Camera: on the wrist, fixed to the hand. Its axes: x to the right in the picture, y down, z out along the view.
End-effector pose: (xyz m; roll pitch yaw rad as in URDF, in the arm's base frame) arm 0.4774 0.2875 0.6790 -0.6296 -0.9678 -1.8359
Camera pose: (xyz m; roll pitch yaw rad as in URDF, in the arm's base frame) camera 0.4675 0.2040 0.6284 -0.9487 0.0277 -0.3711
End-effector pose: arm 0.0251 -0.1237 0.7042 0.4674 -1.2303 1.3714
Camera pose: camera -0.0586 -0.0728 0.6982 -1.3552 -0.3202 -2.3819
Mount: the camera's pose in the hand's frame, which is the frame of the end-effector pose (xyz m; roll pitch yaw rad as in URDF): 0.0055 0.0672 -0.0713 0.0441 -0.5261 1.5278
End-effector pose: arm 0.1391 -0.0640 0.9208 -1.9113 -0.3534 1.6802
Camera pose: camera 0.2262 -0.0355 0.8856 -1.1201 1.1397 2.1383
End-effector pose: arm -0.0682 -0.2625 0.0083 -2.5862 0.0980 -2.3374
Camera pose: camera -0.1419 -0.2025 0.0328 3.0257 1.0793 2.2703
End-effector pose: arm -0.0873 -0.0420 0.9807 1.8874 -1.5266 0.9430
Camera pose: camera -0.1756 -0.0839 0.9900 -1.5814 -0.0666 -1.3538
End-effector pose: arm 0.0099 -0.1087 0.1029 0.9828 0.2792 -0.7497
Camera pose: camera 0.0829 -0.0447 0.1171 1.4056 -1.2486 -0.5545
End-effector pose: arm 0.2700 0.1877 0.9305 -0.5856 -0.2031 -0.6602
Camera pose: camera 0.2998 0.1856 0.8370 -0.1829 0.0503 0.8622
